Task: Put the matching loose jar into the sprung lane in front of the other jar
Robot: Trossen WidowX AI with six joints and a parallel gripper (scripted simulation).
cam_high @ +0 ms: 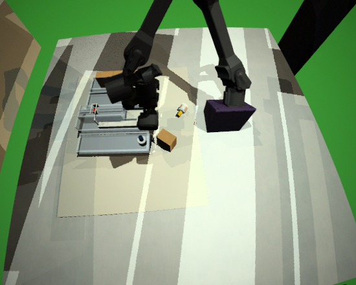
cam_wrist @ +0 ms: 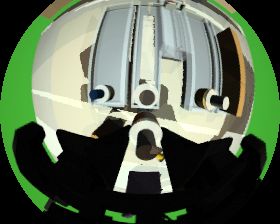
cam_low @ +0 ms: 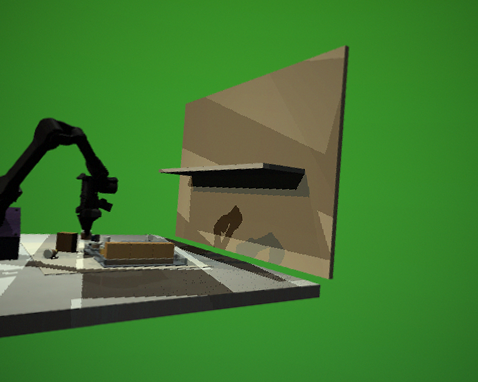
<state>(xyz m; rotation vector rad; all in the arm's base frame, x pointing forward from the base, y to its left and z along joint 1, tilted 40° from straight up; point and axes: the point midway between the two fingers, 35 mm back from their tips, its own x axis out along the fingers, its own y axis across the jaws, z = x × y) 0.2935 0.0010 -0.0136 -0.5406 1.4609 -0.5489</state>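
My gripper tip is now 8 cm to the right of the cardboard box, 5 cm past it and 4 cm above it. From my gripper tip the other things lie so: red mark: 22 cm ahead, 4 cm to the right.
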